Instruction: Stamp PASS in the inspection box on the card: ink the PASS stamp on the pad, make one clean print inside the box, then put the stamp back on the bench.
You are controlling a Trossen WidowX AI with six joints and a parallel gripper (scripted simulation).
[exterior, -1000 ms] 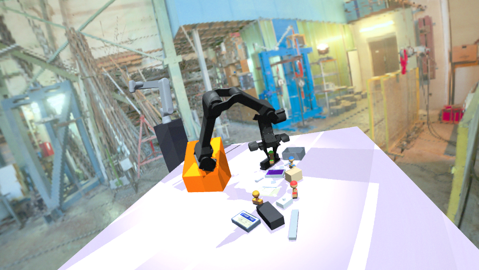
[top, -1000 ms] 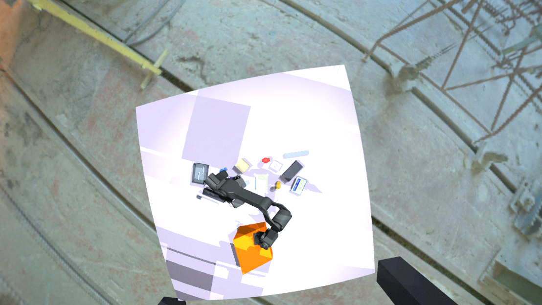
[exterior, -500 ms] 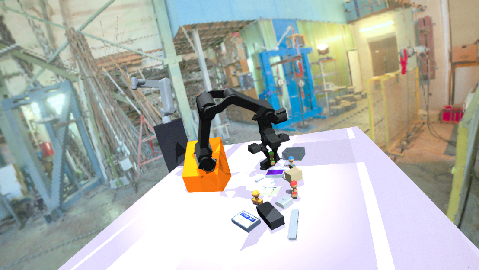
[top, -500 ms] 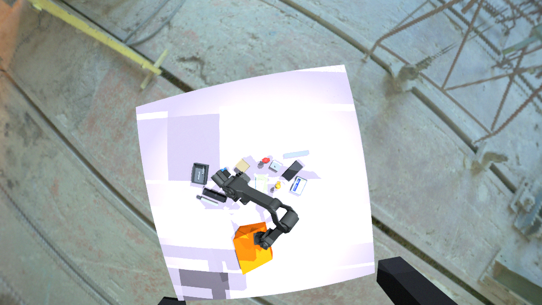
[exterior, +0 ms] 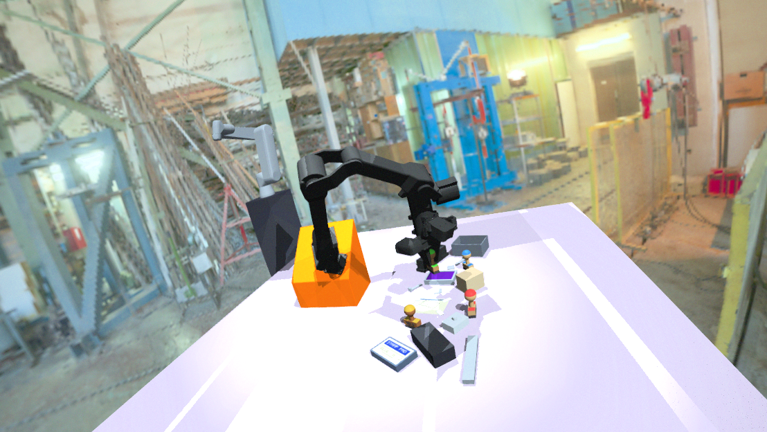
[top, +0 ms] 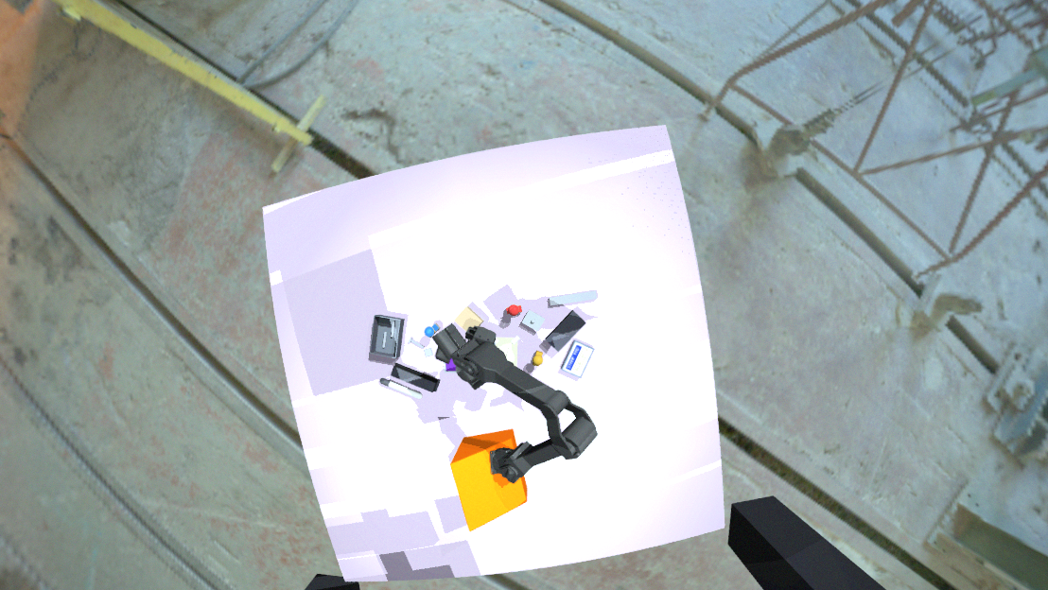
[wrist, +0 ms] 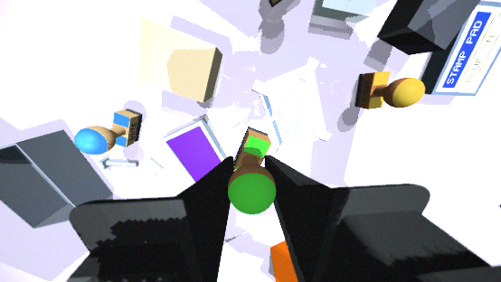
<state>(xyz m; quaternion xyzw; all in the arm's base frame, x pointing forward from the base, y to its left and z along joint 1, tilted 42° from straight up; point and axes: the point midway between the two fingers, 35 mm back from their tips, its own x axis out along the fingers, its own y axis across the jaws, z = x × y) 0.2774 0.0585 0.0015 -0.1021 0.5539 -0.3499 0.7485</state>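
The card lies 1 cm behind my gripper tip, 6 cm to the right of it and 10 cm below it. From my gripper tip the other things lie so: purple ink pad (1 cm behind, 8 cm to the left, 9 cm below); then tan block (9 cm ahead, 3 cm to the left, 7 cm below); then green-knobbed stamp (right at my gripper tip).
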